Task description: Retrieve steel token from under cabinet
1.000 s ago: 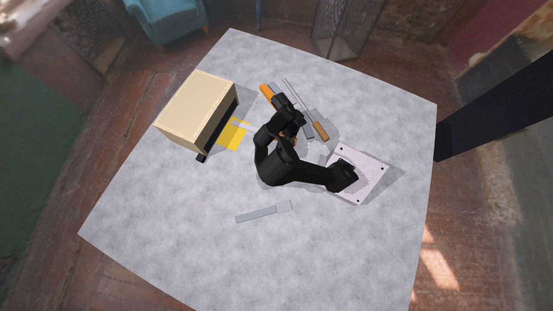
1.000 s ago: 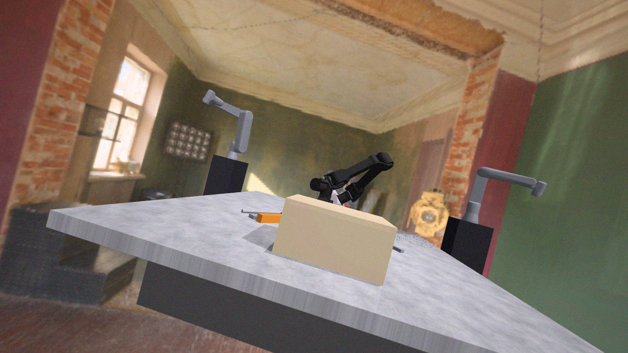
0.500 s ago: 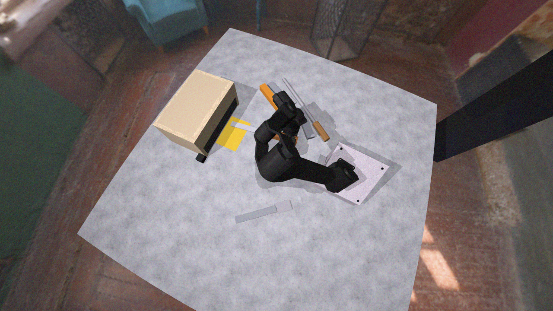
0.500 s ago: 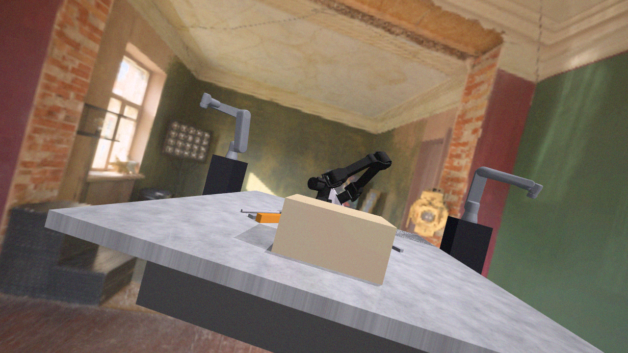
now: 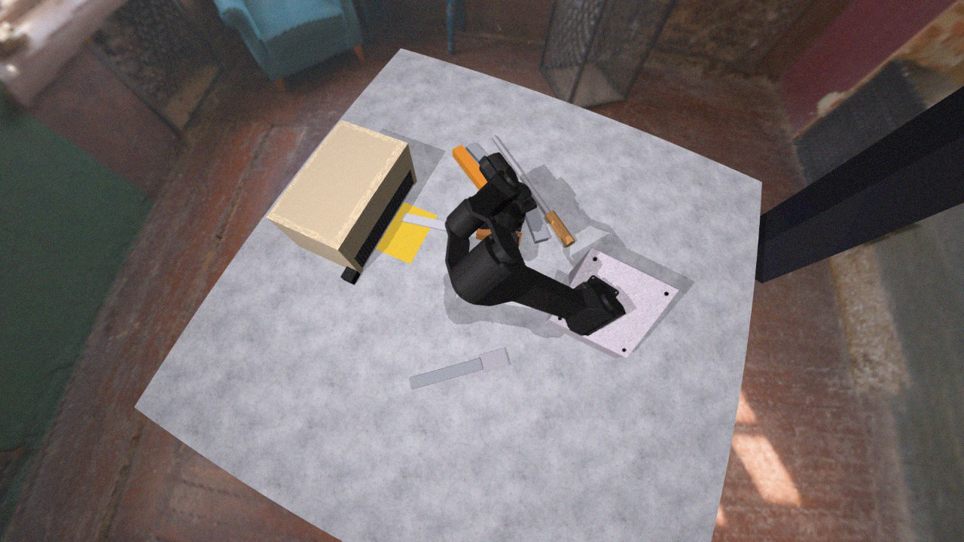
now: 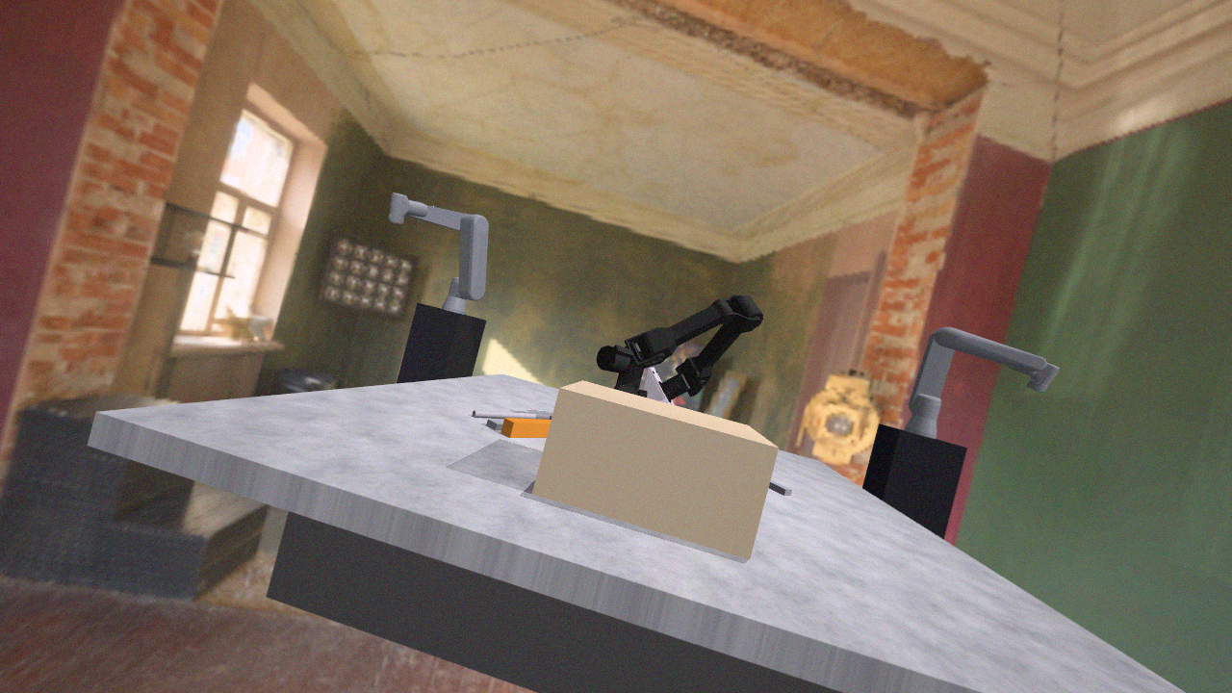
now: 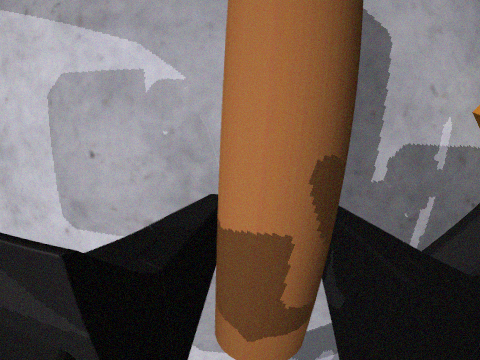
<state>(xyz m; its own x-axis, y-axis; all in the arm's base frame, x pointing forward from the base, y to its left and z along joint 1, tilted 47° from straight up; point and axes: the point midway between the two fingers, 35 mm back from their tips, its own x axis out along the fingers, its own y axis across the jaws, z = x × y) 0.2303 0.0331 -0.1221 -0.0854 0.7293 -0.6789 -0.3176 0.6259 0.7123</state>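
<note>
My gripper tip is 2 cm past the grey bar and 10 cm to the left of it. Round my gripper tip: flat grey token 38 cm ahead, 13 cm to the left, 1 cm below; orange bar 15 cm ahead, 12 cm to the right, 1 cm above; black-handled tool 8 cm ahead, 12 cm to the right.
</note>
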